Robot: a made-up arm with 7 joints.
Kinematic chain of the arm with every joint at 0, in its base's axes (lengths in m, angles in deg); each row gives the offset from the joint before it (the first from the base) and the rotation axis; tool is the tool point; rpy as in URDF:
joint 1: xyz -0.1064 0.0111 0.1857 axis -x
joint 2: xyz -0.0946 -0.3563 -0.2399 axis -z
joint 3: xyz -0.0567 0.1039 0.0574 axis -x
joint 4: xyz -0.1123 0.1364 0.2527 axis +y
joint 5: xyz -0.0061 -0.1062 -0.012 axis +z
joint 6: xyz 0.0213 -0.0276 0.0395 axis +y
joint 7: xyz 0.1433 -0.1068 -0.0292 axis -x
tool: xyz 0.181 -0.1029 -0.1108 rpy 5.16 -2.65 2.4
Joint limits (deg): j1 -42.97..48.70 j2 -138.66..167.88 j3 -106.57..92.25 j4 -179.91..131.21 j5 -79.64..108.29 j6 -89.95..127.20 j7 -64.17..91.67
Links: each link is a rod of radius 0.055 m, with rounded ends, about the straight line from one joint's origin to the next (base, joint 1, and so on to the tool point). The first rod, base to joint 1, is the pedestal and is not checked.
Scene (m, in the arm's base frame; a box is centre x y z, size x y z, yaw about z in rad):
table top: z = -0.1
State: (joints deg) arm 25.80 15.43 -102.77 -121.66 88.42 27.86 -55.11
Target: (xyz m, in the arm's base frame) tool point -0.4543 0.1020 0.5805
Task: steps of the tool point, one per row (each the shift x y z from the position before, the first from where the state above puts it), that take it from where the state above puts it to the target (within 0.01 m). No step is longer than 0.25 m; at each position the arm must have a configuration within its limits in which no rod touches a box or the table.
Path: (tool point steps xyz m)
1: -0.1013 0.1606 0.1487
2: -0.0697 0.2166 0.0687
3: -0.0203 0.2302 -0.0204
4: 0.0362 0.1978 -0.0988

